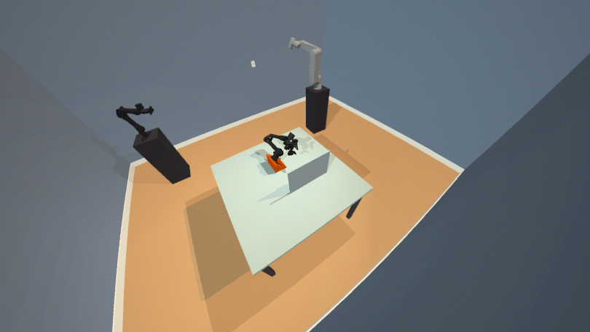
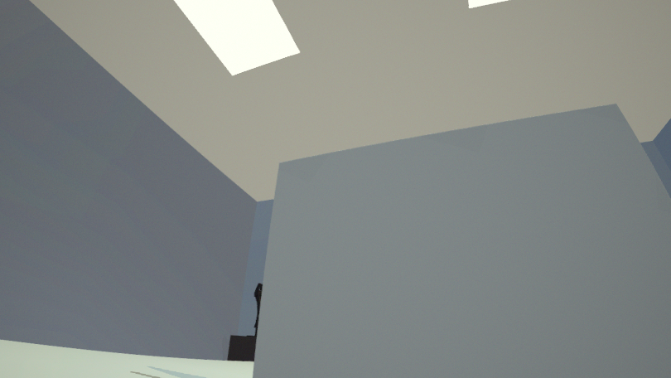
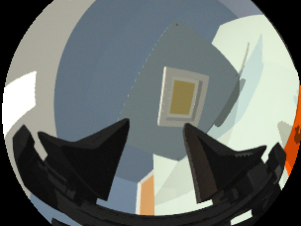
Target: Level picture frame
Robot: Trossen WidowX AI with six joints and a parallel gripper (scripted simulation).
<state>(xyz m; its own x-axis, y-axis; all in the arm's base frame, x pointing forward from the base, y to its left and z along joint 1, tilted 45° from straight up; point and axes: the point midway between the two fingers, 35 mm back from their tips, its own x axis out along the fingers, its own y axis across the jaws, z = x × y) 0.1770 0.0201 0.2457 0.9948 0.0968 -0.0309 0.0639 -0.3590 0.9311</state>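
Right now the picture frame is 19 cm ahead of my gripper tip and 9 cm below it. The rest, counted from my gripper tip: wall panel 20 cm ahead, 10 cm below, 1 cm to the left.
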